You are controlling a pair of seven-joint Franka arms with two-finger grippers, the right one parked.
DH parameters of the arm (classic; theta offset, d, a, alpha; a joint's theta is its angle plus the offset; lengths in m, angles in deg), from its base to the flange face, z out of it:
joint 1: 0 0.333 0 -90
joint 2: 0 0 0 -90
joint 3: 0 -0.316 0.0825 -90
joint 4: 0 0 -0.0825 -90
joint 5: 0 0.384 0 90
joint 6: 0 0 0.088 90
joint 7: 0 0.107 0 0
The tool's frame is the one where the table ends.
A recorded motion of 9 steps. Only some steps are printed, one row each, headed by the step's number.
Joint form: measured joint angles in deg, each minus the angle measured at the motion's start. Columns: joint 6, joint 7, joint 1, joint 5, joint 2, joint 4, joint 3.
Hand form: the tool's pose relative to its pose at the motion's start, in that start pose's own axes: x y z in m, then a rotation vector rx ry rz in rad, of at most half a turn. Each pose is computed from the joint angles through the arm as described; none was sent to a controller.
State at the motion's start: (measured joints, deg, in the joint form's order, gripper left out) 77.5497 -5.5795 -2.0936 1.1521 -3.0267 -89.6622 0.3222
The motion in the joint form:
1: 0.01 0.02 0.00 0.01 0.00 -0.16 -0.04
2: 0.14 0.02 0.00 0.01 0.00 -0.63 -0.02
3: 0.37 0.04 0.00 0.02 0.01 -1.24 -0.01
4: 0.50 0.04 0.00 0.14 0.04 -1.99 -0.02
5: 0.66 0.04 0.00 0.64 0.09 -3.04 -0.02
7: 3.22 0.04 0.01 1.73 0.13 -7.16 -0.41
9: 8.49 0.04 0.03 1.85 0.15 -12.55 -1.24
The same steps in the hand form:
1: 0.0002 -0.0003 0.0012 0.0003 -0.0026 -0.0003
2: 0.0009 0.0000 0.0047 0.0010 -0.0085 0.0002
3: 0.0019 0.0002 0.0092 0.0019 -0.0152 0.0009
4: 0.0029 0.0001 0.0151 0.0050 -0.0263 0.0006
5: 0.0043 -0.0006 0.0235 0.0152 -0.0418 -0.0006
7: 0.0113 -0.0053 0.0527 0.0354 -0.0681 -0.0077
9: 0.0210 -0.0114 0.0889 0.0346 -0.0711 -0.0174

